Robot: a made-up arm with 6 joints.
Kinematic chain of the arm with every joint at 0, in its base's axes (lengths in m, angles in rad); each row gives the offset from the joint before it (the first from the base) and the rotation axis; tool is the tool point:
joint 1: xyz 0 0 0.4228 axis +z
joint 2: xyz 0 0 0 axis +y
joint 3: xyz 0 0 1.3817 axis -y
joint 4: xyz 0 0 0 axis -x
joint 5: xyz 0.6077 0 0 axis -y
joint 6: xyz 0 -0.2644 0 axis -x
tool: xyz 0 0 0
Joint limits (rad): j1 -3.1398..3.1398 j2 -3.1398..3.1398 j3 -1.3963..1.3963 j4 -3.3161..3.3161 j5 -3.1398..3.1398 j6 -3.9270..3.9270
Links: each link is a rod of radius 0.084 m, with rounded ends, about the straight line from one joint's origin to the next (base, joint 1, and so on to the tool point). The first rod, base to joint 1, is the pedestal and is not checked.
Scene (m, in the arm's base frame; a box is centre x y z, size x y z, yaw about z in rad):
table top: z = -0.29
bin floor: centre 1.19 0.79 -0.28 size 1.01 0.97 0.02 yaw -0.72
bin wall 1: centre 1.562 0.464 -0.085 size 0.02 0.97 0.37 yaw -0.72
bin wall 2: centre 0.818 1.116 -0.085 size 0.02 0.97 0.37 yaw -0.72
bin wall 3: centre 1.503 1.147 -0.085 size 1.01 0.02 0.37 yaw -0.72
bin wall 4: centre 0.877 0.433 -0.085 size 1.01 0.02 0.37 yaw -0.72
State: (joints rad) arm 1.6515 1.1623 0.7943 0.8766 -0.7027 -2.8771
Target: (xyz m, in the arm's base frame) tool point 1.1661 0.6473 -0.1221
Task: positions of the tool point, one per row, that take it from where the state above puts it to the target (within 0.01 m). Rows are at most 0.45 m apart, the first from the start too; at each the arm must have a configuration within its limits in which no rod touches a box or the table.
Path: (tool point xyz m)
1: 0.3953 1.8347 0.7738
2: 0.7286 1.6362 0.6222
3: 0.9794 1.3462 0.5003
4: 1.1265 1.0025 0.4193
5: 1.1661 0.6473 0.3867
6: 1.1850 0.6627 0.1353
7: 1.1661 0.6473 -0.1221

